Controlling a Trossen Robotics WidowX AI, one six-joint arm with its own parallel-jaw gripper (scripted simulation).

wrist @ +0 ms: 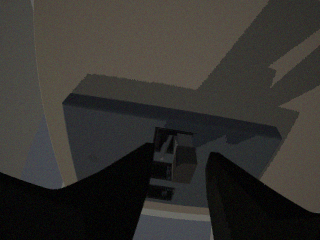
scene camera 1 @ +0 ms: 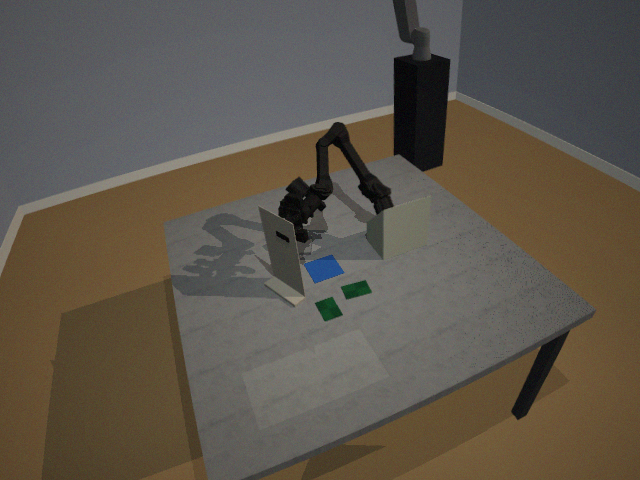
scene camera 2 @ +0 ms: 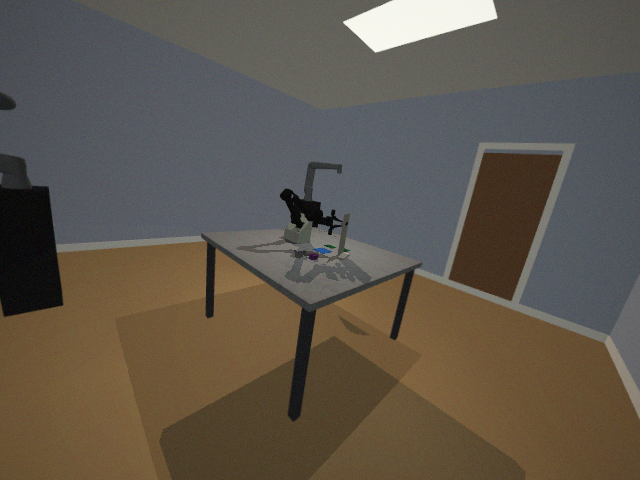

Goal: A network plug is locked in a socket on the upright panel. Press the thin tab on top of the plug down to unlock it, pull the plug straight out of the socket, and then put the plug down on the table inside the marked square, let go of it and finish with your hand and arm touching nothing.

Labels:
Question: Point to an upright panel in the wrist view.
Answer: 109,83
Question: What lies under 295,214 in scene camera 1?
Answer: My gripper.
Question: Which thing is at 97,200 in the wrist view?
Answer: My gripper.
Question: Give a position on an upright panel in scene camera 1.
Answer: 287,282

